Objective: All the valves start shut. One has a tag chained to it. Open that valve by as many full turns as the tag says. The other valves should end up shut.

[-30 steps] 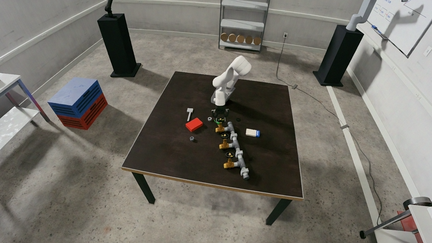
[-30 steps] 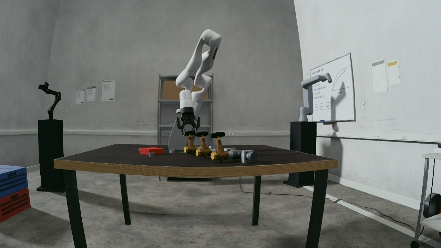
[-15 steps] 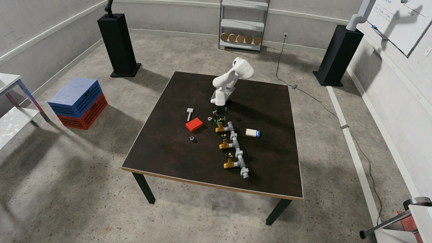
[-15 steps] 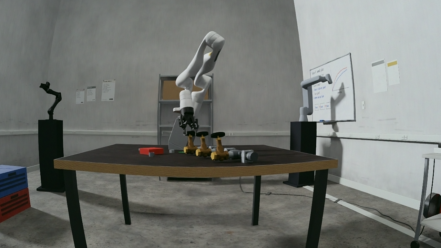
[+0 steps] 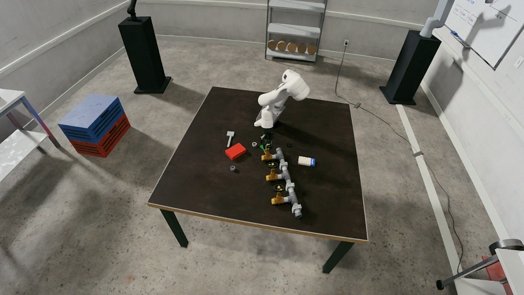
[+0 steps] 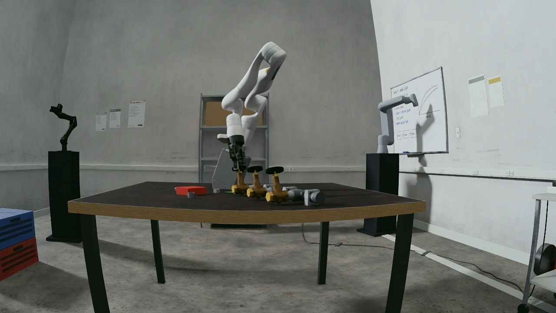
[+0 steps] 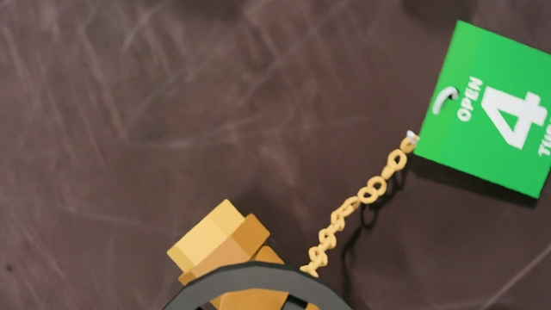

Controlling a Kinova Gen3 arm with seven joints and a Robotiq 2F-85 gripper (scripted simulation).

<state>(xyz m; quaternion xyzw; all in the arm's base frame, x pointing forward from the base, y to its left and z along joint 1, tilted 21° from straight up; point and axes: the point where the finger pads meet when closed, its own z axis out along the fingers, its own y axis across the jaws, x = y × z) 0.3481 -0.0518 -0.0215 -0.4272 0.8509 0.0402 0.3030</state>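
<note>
The green tag lies 110 mm below my hand, 90 mm behind it and 20 mm to the right of it. From my hand the other things lie so: white-and-blue box (270 mm to the left, 110 mm below, 40 mm ahead); red block (220 mm to the right, 100 mm below, 30 mm behind); small grey ring (220 mm to the right, 120 mm ahead, 110 mm below).
</note>
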